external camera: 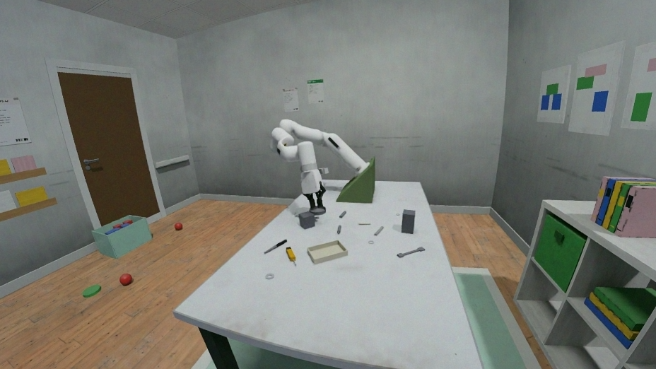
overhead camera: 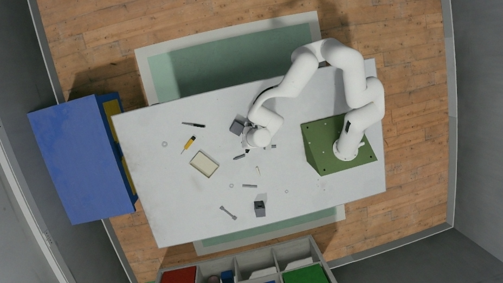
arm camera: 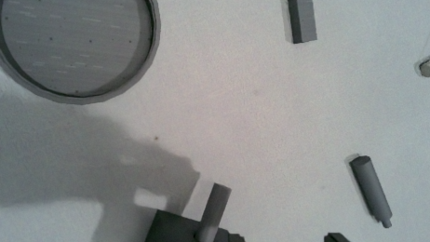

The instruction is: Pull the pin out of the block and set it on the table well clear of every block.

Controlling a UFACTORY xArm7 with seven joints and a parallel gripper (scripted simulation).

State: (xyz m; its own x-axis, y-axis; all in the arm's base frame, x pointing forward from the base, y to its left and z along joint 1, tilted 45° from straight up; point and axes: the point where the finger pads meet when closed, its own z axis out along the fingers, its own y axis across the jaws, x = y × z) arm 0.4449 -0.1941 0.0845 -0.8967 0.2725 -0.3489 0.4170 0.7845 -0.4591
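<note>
Now: the light grey pin 8 cm below my hand and 2 cm to the right of it. Also, from my hand: cream peg (23 cm to the left, 10 cm below, 1 cm behind); grey bar (11 cm to the left, 11 cm behind, 10 cm below); round dish (14 cm behind, 10 cm below, 3 cm to the right).
</note>
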